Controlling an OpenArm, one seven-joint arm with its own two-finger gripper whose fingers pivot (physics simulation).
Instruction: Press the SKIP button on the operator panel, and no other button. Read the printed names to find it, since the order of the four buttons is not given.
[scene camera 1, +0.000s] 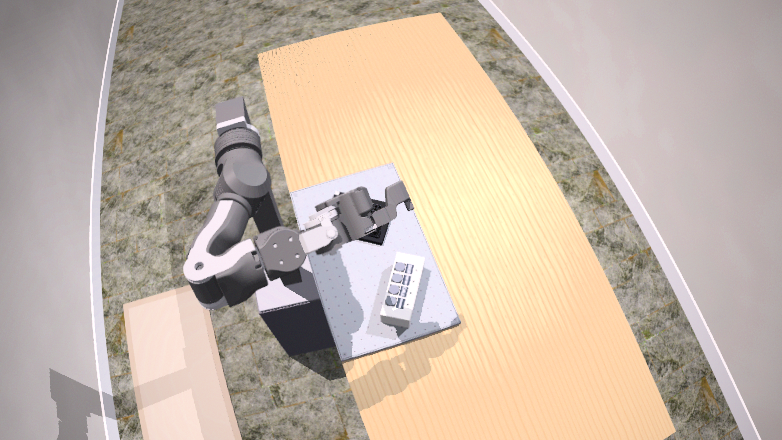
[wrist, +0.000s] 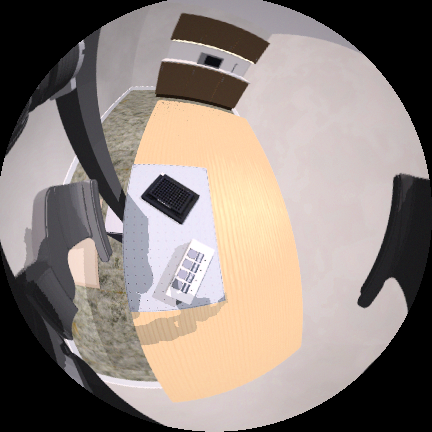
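The white operator panel (scene camera 1: 397, 315) (wrist: 206, 247) stands at an angle on the grey perforated board. Four grey buttons in a row, with dark name plates beside them, show on its top in both views. The printed names are too small and blurred to read, so I cannot tell which button is SKIP. My gripper (scene camera 1: 370, 212) (wrist: 204, 235) is open and empty, with its fingers spread wide. In the scene view it is above the board, over the black tray's side and apart from the panel. One finger is partly hidden there.
A black gridded tray (scene camera 1: 375, 239) (wrist: 182, 218) lies on the grey board (scene camera 1: 341, 333) (wrist: 170, 235), beyond the panel in the wrist view. The board rests on a long wooden table (scene camera 1: 519, 262) (wrist: 250, 325). A dark box (scene camera 1: 298, 328) stands beside the table under the arm.
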